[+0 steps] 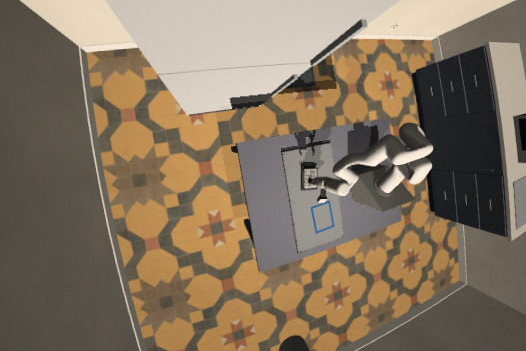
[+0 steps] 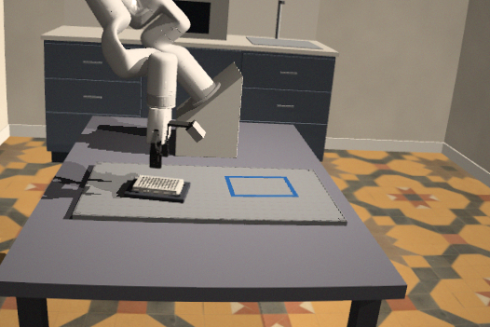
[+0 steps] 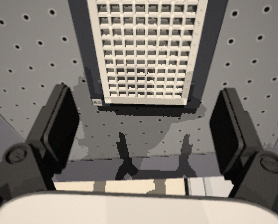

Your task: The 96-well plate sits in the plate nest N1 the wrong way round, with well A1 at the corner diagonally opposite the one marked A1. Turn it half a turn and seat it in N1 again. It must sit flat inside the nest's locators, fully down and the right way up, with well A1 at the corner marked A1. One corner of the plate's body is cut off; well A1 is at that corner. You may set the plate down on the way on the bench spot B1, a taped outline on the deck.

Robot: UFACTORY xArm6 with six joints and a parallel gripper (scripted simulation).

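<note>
The white 96-well plate lies 8 cm below my hand. From my hand the other things lie so: dark plate nest N1 (9 cm below); then white tag (9 cm below, 7 cm to the right, 7 cm behind).
</note>
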